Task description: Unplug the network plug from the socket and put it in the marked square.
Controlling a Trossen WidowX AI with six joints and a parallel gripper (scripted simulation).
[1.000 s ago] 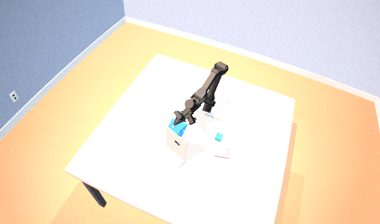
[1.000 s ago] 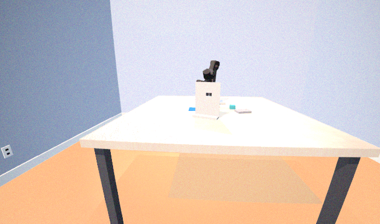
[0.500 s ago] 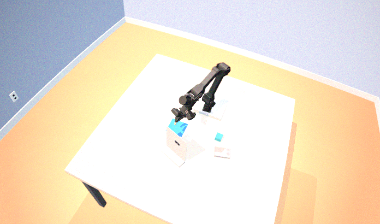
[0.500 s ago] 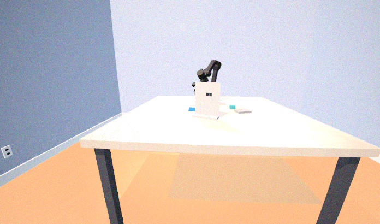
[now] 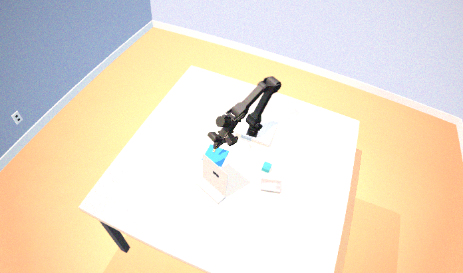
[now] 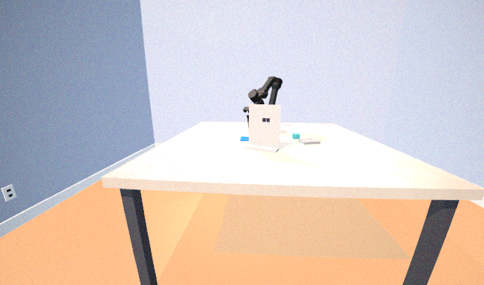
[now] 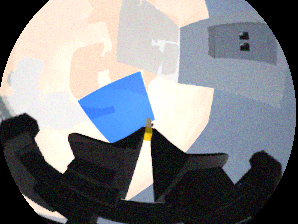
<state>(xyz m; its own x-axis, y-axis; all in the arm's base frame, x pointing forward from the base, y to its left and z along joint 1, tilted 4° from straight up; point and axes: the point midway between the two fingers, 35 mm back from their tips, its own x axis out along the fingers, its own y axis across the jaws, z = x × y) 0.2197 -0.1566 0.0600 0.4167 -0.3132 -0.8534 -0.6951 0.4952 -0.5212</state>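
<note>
My gripper tip is now 70 mm above the blue marked square, 10 mm to the right of it and 10 mm past it. Also, from my gripper tip: network plug (right at my gripper tip); then cyan cube (300 mm to the left, 60 mm below, 20 mm behind); then white upright panel (210 mm ahead, 70 mm to the left, 30 mm above).
</note>
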